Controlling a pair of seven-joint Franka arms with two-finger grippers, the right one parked.
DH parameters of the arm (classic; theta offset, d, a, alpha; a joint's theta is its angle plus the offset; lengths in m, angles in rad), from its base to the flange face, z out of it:
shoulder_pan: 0 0.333 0 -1.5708
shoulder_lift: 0 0 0 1.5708
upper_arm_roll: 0 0.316 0.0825 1.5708
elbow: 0 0 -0.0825 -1.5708
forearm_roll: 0 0.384 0 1.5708
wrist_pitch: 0 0 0.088 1.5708
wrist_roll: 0 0.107 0 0
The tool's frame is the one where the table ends.
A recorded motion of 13 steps. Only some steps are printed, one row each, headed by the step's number.
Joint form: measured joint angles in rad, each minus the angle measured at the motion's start. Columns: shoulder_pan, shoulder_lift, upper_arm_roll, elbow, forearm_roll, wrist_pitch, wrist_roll.
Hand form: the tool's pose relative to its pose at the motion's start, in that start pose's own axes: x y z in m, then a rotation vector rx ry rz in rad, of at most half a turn. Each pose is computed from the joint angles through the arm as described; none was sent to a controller.
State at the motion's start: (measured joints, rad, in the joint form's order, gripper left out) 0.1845 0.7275 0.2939 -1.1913 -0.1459 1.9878 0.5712
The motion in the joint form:
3: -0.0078 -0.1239 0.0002 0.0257 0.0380 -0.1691 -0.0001
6: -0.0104 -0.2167 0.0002 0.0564 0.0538 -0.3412 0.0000
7: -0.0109 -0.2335 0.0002 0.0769 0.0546 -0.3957 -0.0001
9: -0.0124 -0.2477 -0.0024 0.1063 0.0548 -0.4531 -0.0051
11: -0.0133 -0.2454 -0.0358 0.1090 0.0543 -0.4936 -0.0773
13: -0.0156 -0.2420 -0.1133 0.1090 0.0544 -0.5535 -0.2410
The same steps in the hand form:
3: -0.0153 0.0058 -0.0885 -0.0108 -0.0213 0.0134
6: -0.0386 0.0136 -0.1548 -0.0462 -0.0604 0.0155
7: -0.0445 0.0168 -0.1718 -0.0588 -0.0735 0.0169
9: -0.0492 0.0222 -0.1908 -0.0705 -0.0834 0.0177
11: -0.0440 0.0400 -0.1866 -0.1020 -0.1150 -0.0234
13: -0.0317 0.0800 -0.1794 -0.1509 -0.1713 -0.1134

